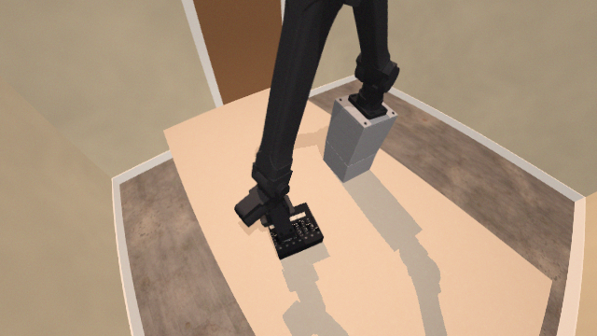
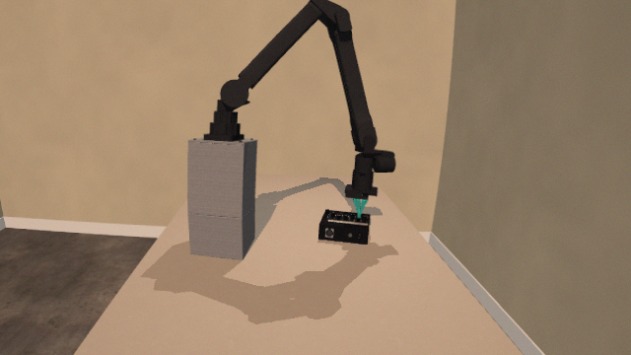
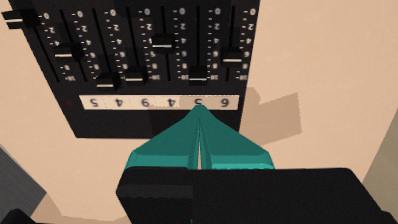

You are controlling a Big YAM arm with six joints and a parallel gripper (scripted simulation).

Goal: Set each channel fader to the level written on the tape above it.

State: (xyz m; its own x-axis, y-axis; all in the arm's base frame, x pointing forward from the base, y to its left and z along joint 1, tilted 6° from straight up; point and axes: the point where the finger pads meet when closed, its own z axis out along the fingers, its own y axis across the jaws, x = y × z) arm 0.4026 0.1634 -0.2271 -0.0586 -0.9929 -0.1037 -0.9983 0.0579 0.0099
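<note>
Right now the channel 2 fader cap is 20 mm to the left of my hand and 20 mm below it. Also, from my hand: channel 4 fader cap 40 mm behind, 30 mm to the left, 20 mm below; channel 3 fader cap 50 mm to the left, 20 mm below, 20 mm behind; channel 1 fader cap 40 mm to the left, 20 mm below, 20 mm ahead.
</note>
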